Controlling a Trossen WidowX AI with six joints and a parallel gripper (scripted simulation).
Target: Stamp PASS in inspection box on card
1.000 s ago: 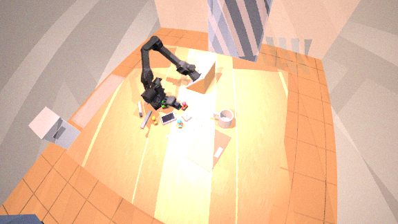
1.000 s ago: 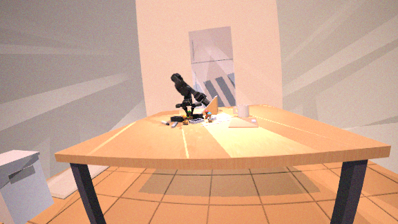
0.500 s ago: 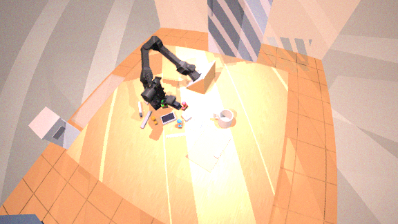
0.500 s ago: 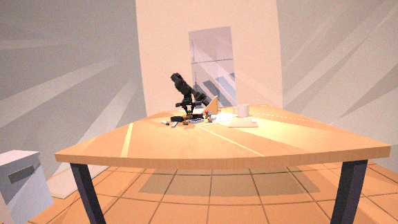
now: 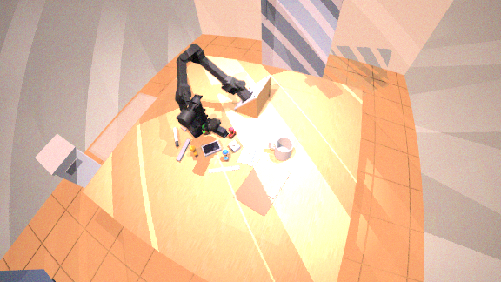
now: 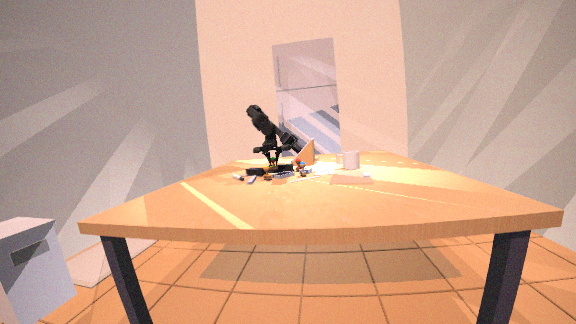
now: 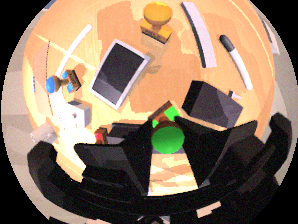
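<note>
Right now the ink pad is 7 cm ahead of my gripper tip, 5 cm to the left of it and 4 cm below it. Round my gripper tip: green-knobbed stamp: right at my gripper tip; red stamp: 13 cm to the left, 3 cm below, 3 cm behind; black block: 10 cm to the right, 3 cm below, 1 cm behind.
</note>
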